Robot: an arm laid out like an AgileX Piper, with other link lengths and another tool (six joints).
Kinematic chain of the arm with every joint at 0, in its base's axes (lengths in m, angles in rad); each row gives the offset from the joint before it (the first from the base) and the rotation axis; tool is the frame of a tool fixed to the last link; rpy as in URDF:
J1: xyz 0 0 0.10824 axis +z
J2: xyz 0 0 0 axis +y
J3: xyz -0.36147 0 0.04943 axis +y
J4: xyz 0.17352 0 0.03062 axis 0.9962 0 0.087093
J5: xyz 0 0 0 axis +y
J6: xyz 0.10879 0 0.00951 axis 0.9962 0 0.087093
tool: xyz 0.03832 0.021 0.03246 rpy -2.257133 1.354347 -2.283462
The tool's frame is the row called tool.
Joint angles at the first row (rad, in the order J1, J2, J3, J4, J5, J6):
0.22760 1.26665 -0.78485 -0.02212 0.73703 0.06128
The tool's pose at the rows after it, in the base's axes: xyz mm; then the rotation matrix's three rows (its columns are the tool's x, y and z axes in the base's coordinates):
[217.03 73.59 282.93], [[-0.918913 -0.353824 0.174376], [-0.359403 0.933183 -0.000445], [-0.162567 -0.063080 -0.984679]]
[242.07 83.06 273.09], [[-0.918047 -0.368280 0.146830], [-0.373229 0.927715 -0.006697], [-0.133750 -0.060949 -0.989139]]
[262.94 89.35 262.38], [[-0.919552 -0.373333 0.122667], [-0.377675 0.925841 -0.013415], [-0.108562 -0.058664 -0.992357]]
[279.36 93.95 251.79], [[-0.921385 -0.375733 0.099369], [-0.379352 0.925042 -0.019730], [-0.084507 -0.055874 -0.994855]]
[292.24 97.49 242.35], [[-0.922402 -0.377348 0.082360], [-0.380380 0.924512 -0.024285], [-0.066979 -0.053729 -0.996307]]
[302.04 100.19 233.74], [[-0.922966 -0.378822 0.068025], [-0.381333 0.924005 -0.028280], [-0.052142 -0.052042 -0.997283]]
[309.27 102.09 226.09], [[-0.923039 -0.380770 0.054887], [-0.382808 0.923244 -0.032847], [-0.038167 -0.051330 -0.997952]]
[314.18 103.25 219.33], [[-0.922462 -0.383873 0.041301], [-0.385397 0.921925 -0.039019], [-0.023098 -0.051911 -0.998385]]
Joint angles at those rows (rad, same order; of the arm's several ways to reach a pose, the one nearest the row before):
0.25047 1.37497 -0.84037 -0.02320 0.72850 0.05735
0.26200 1.46762 -0.88505 -0.02418 0.70971 0.05595
0.26429 1.54521 -0.92121 -0.02482 0.69375 0.05495
0.26466 1.60901 -0.95055 -0.02492 0.68362 0.05442
0.26464 1.65984 -0.97260 -0.02491 0.67254 0.05386
0.26467 1.70075 -0.98785 -0.02515 0.66184 0.05347
0.26463 1.73344 -0.99832 -0.02644 0.65359 0.05297
0.26465 1.75921 -1.00502 -0.02948 0.64938 0.05233

